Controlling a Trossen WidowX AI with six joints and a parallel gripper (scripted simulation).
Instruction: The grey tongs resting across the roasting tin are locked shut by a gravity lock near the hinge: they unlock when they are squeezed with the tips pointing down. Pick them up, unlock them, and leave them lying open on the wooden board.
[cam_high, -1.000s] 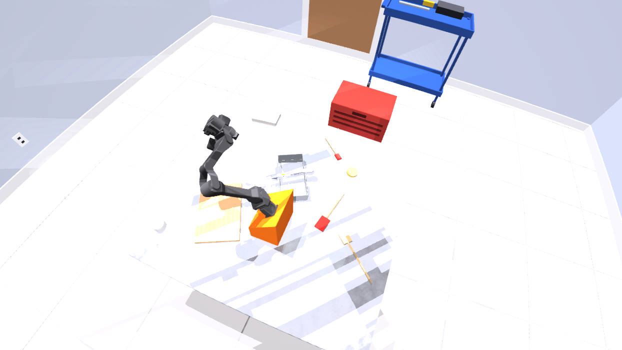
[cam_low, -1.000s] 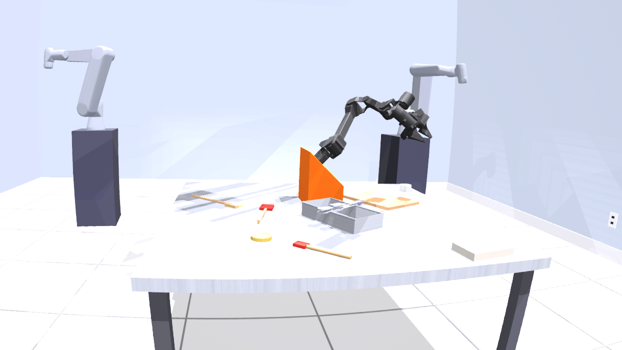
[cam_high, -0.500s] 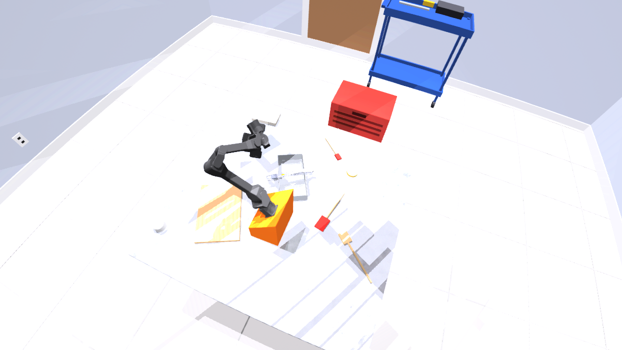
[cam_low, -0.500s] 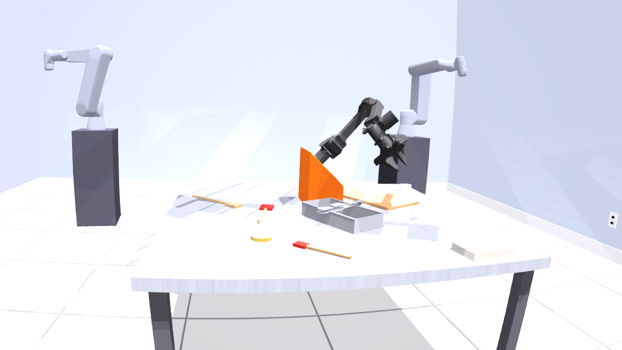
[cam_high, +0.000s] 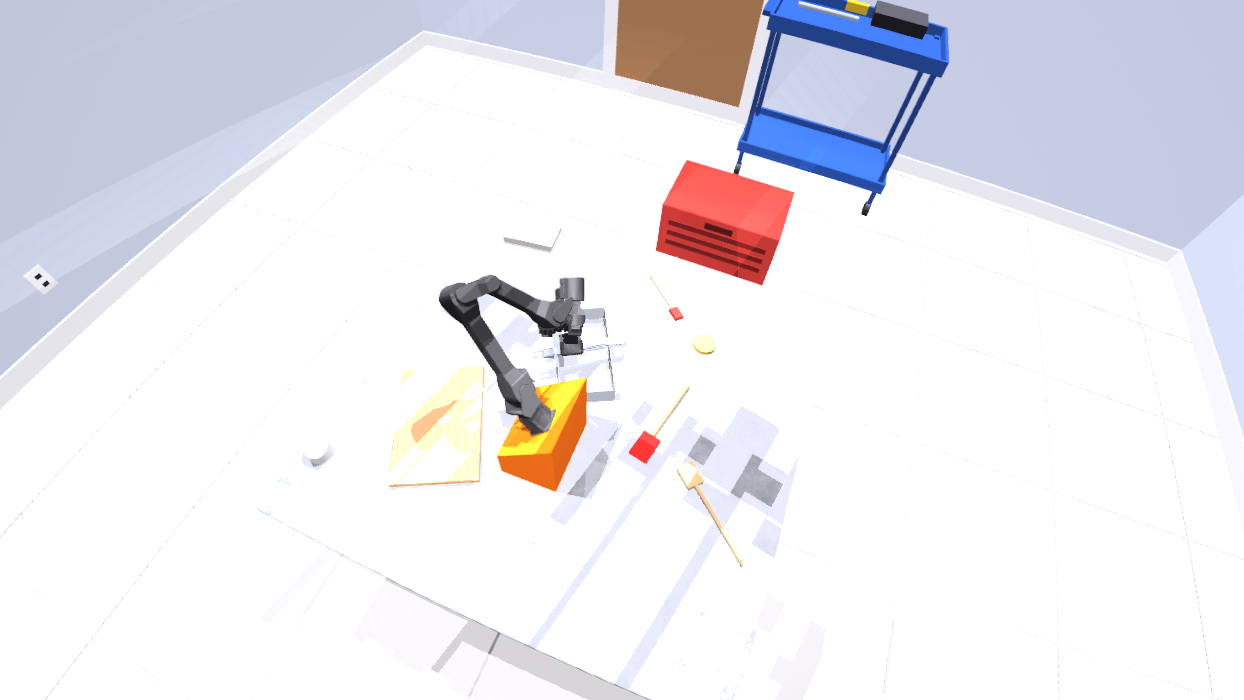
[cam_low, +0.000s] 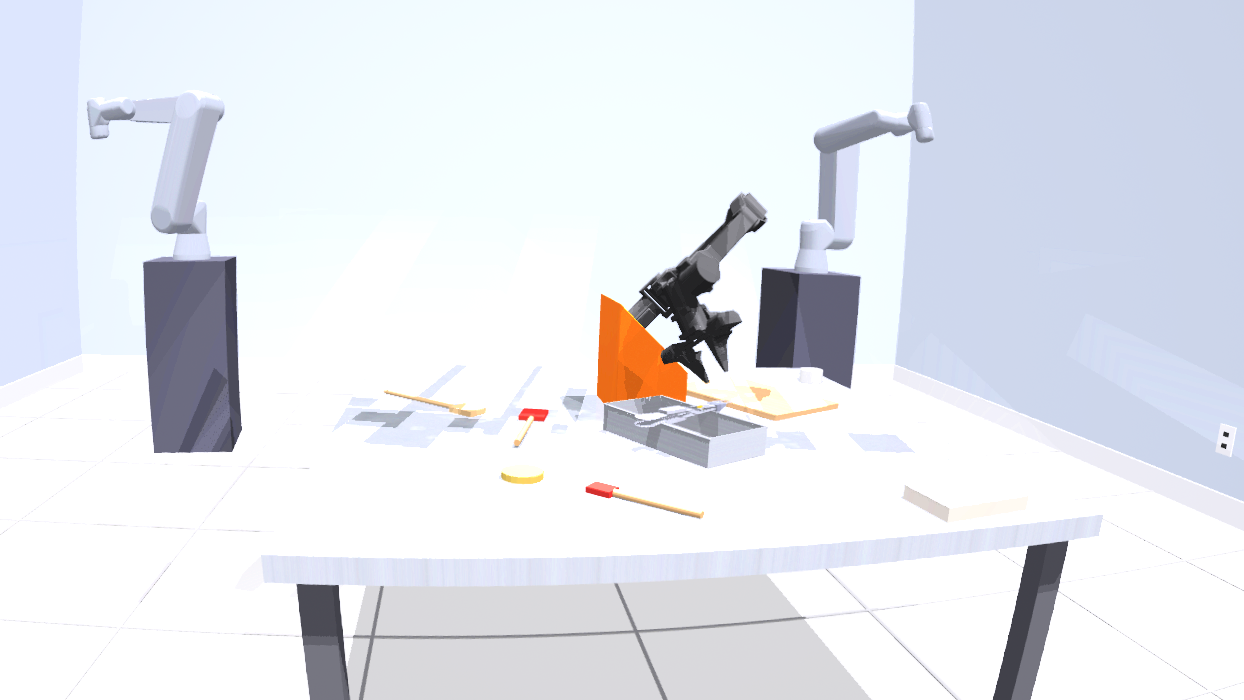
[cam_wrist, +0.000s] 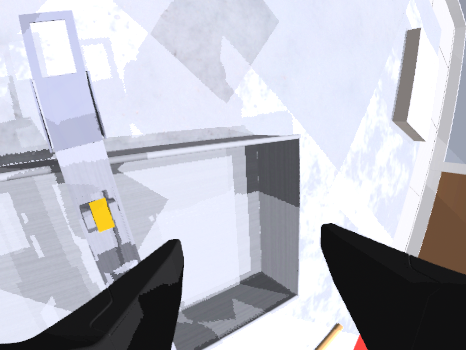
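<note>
The yellow lock is 40 mm behind my gripper tip, 10 mm to the right of it and 70 mm below it. Round my gripper tip: wooden board 340 mm behind, 270 mm to the left, 120 mm below; then grey roasting tin 20 mm behind, 60 mm to the right, 100 mm below; then block 450 mm ahead, 260 mm to the left, 120 mm below.
</note>
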